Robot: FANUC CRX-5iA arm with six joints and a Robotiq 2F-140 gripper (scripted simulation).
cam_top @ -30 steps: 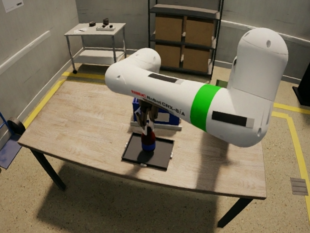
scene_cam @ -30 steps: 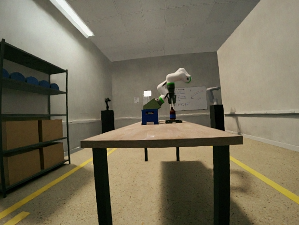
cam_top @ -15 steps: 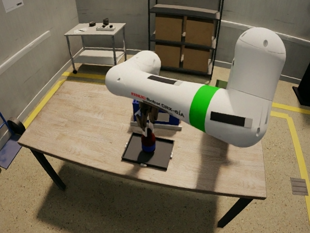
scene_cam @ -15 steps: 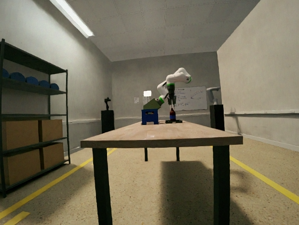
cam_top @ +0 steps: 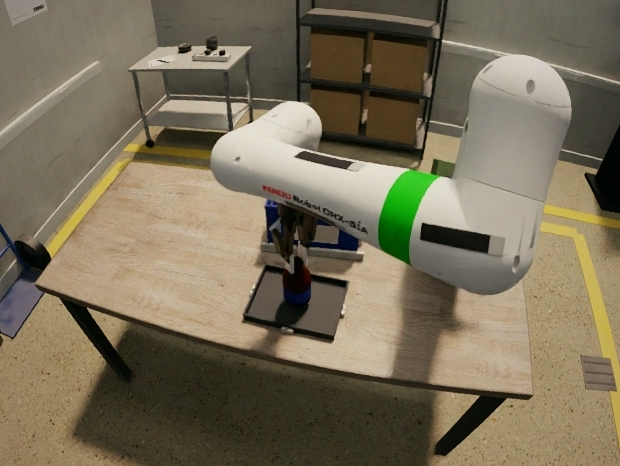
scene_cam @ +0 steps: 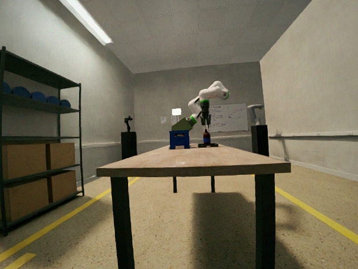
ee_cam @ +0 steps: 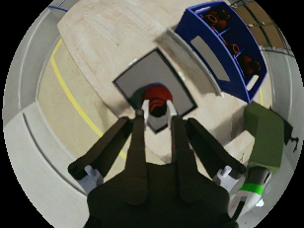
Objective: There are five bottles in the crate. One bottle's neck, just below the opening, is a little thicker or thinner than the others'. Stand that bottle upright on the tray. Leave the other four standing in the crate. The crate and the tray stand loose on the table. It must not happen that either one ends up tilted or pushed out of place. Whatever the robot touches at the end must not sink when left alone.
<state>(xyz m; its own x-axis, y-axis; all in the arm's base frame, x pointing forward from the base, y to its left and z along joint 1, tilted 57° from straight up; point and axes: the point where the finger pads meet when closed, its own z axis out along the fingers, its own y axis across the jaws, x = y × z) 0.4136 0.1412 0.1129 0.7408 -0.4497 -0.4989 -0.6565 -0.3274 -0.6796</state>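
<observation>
Now: the bottle 9 cm below my hand. Round my hand: dark tray (18 cm below); blue crate (28 cm to the right, 11 cm below).
</observation>
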